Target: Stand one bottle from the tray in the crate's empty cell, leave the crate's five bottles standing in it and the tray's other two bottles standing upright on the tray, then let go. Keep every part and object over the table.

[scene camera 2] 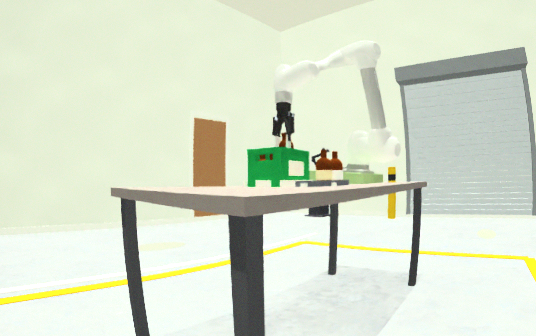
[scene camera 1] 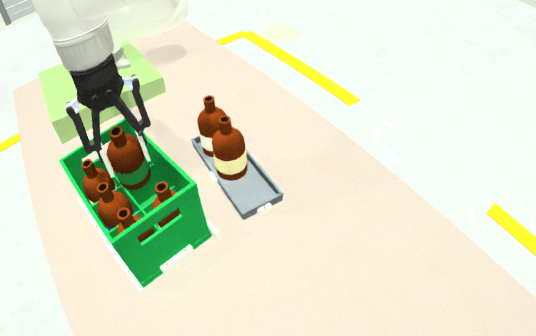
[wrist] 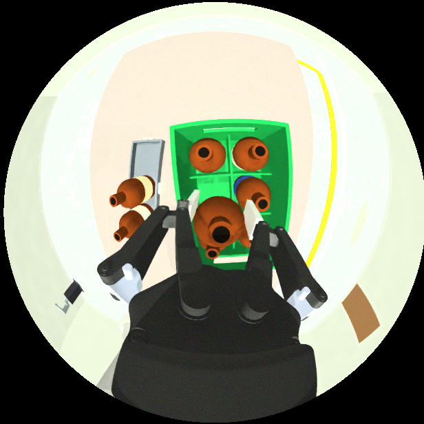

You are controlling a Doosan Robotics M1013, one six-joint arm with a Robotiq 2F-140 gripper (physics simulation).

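Frame: origin at the arm's base, x back, y up, z left, level; millimetres.
Where they show: gripper, fingertip midpoint: (scene camera 1: 129, 165); arm's base at its link origin: (scene camera 2: 357, 172).
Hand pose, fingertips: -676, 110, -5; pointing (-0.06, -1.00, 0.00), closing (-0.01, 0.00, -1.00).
Observation:
Things, the pixels of their top centre, and the offset from my fingertips, as dx, dy, dz. "spot": a spot on its surface instead. Level surfaces: height alone.
- brown bottle with a green label, top centre: (scene camera 1: 113, 124) (scene camera 2: 286, 132) +26, +84, +0
- green crate at its top centre: (scene camera 1: 118, 170) (scene camera 2: 279, 150) +3, -5, -24
- grey tray at a spot on its surface: (scene camera 1: 255, 192) spot: -48, -175, +235
- table at its surface level: dy -180
My gripper (scene camera 1: 126, 156) (scene camera 2: 282, 142) (wrist: 221, 203) is shut on a brown bottle with a green label (scene camera 1: 127, 155) (scene camera 2: 286, 143) (wrist: 218, 217). The bottle's lower part is inside the green crate (scene camera 1: 202, 215) (scene camera 2: 265, 172) (wrist: 288, 160); it appears to lean slightly, neck away from the robot base. Its base contact is unclear. In the wrist view the crate's empty cell (wrist: 212, 186) shows partly, just ahead of the held bottle. Four crate bottles show clearly or partly there; a fifth neck (wrist: 212, 253) shows behind the held bottle. Two bottles (scene camera 1: 231, 152) (scene camera 1: 205, 122) stand upright on the grey tray (scene camera 1: 255, 192) (wrist: 147, 155).
The tray lies beside the crate on the table (scene camera 1: 350, 225) (scene camera 2: 185, 194). In scene view 1 the green base block (scene camera 1: 155, 87) is behind the crate. The crate walls and dividers surround the held bottle's lower part, with neighbouring bottles close by.

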